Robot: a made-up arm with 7 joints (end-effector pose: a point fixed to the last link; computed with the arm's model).
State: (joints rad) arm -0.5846 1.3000 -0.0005 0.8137 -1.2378 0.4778 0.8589
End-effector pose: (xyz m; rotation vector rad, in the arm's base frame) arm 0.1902 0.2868 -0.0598 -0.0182 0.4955 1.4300
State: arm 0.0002 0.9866 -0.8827 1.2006 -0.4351 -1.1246 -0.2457
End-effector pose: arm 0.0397 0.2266 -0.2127 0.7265 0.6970 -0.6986
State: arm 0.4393 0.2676 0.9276 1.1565 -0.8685 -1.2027 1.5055
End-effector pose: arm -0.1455 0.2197 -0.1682 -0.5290 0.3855 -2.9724
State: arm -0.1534 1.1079 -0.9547 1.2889 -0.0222 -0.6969 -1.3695
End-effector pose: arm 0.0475 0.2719 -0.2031 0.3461 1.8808 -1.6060
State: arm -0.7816 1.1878 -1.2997 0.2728 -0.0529 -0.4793 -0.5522
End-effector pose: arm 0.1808 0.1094 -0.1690 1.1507 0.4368 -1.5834
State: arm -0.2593 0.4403 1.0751 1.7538 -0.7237 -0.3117 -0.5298
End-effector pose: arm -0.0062 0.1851 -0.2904 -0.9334 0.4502 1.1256
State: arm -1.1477 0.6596 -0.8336 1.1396 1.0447 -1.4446 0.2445
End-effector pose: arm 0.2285 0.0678 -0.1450 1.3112 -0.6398 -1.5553
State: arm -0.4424 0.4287 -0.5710 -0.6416 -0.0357 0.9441 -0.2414
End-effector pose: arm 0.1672 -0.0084 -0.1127 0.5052 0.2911 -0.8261
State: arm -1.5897 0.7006 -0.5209 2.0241 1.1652 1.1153 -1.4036
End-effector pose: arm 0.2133 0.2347 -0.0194 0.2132 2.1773 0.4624
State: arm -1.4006 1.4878 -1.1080 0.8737 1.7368 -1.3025 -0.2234
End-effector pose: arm 0.1877 0.2544 -0.0321 -2.2582 -1.0842 1.8022
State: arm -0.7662 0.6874 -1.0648 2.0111 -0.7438 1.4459 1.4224
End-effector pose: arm 0.0409 0.2373 -0.1562 -1.7487 -1.6017 -1.2830
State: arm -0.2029 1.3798 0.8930 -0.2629 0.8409 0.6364 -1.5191
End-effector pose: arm 0.1068 0.2112 0.1271 1.2617 0.8520 0.3046
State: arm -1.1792 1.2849 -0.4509 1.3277 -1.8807 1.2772 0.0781
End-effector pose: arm 0.2100 0.2377 -0.0513 -1.0267 0.8736 0.2941
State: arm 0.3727 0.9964 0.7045 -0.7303 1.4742 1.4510 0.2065
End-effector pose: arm 0.0492 0.1903 0.0380 1.8002 -0.0916 2.1177
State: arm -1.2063 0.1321 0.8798 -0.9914 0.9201 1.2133 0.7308
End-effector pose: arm 0.1142 0.1646 0.0208 -0.5255 -0.2657 2.1234
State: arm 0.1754 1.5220 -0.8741 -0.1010 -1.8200 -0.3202 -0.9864
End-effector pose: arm 0.0627 0.1900 -0.1770 -0.7544 0.7252 -0.7376
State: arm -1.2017 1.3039 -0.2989 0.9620 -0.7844 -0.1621 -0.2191
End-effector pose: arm 0.2343 0.2612 0.0585 0.3903 -0.3079 0.3397
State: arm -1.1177 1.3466 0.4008 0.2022 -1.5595 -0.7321 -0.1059
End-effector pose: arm 0.1086 0.2199 0.1657 -0.4142 -1.8809 -0.0664
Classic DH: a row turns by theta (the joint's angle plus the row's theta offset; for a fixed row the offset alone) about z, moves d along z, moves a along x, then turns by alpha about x. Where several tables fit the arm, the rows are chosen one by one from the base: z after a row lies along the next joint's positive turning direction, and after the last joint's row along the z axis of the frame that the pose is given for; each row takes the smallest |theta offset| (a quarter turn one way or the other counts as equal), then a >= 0, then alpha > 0; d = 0 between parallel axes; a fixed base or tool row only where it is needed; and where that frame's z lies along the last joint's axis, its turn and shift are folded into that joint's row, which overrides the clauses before.
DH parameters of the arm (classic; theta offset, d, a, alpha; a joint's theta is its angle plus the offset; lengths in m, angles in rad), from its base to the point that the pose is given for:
base (fixed): -0.071 0 0 -1.3004
joint 1: -1.3111 0.0453 -0.0163 -1.5708
joint 2: 1.2915 -0.0006 -0.004 1.5708
joint 3: 1.5708 -0.1459 0.015 -1.5708
joint 4: 1.5708 0.002 0.0085 1.5708
joint 5: 0 0.1065 0.0004 -1.5708
joint 6: -1.5708 0 0.0701 1.5708
joint 7: 0 0.0004 0 0

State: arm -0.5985 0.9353 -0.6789 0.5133 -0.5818 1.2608 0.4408
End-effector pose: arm 0.1545 0.1909 -0.1974 1.0142 1.5166 0.4913
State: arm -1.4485 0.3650 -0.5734 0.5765 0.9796 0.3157 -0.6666
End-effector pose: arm 0.3079 -0.0204 0.0233 1.7495 0.0260 -0.3734
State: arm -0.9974 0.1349 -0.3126 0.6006 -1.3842 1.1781 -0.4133
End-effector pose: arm 0.2228 -0.0596 -0.1341 -0.9324 1.1152 -1.3236
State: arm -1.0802 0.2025 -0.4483 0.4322 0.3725 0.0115 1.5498
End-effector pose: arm 0.2777 -0.0454 -0.0584 0.2771 -0.9241 0.9740
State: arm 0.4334 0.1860 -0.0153 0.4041 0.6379 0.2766 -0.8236
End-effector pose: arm -0.0261 0.1190 -0.2791 0.2108 1.6059 -0.8079
